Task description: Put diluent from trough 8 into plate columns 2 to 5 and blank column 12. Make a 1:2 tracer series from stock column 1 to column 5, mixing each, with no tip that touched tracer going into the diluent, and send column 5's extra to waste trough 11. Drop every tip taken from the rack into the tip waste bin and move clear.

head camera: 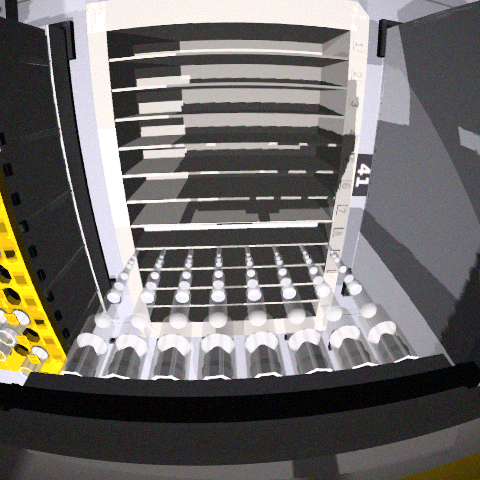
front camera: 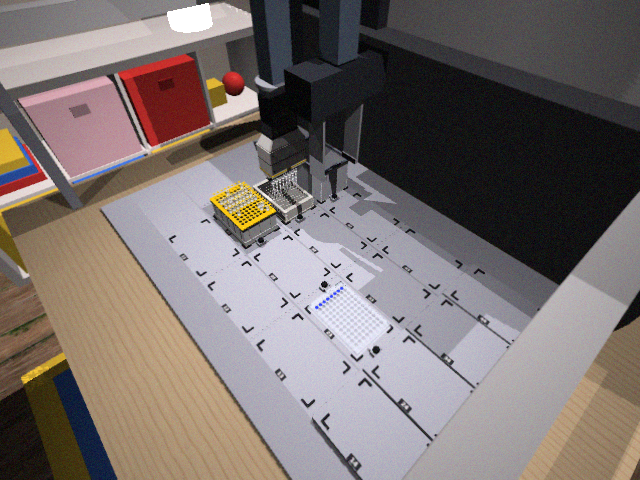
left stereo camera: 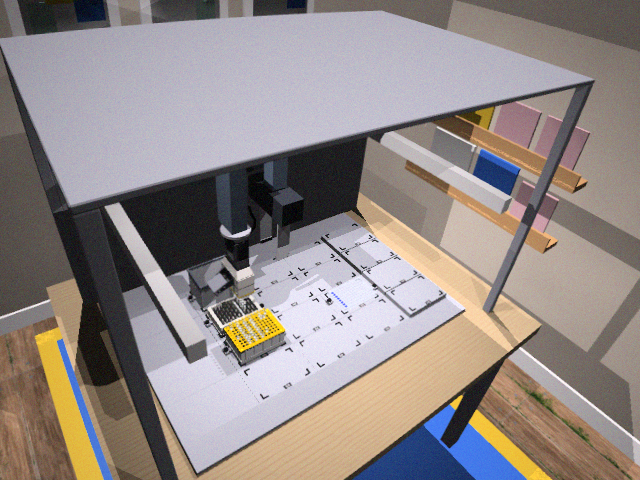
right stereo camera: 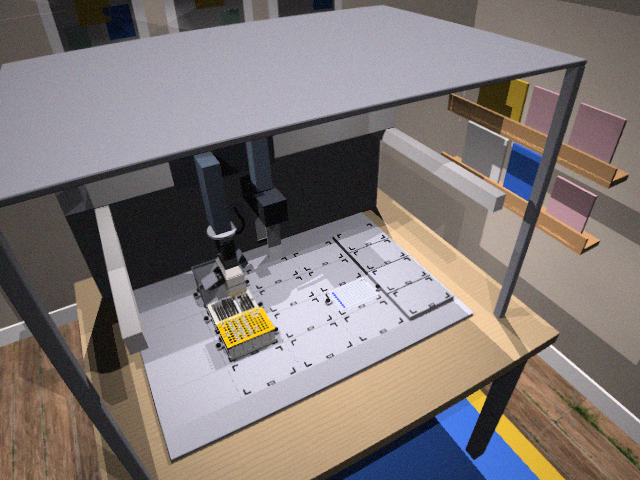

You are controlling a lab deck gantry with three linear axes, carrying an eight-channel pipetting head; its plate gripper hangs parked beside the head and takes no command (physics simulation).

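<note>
The pipetting head (front camera: 282,152) (left stereo camera: 242,281) (right stereo camera: 233,279) is over the white trough block (front camera: 299,213) (head camera: 227,14). It carries eight clear tips (front camera: 285,180) (head camera: 217,350), whose ends show close to the compartments around label 8; their depth and any liquid are unclear. The plate (front camera: 356,325) (left stereo camera: 359,290) (right stereo camera: 360,291) has blue column 1 (front camera: 329,298); its other wells look pale. The yellow tip rack (front camera: 244,205) (left stereo camera: 254,329) (right stereo camera: 245,327) holds tips in part of its holes. The parked plate gripper (front camera: 337,178) is open and empty, fingers apart. The grey waste bin (left stereo camera: 199,286) stands behind the trough block.
The yellow rack's edge also shows at the left of the head view, close beside the trough block. Small black posts (front camera: 324,284) (front camera: 375,349) stand at the plate's corners. A long pale beam (left stereo camera: 155,279) (right stereo camera: 119,273) runs along the deck's left side.
</note>
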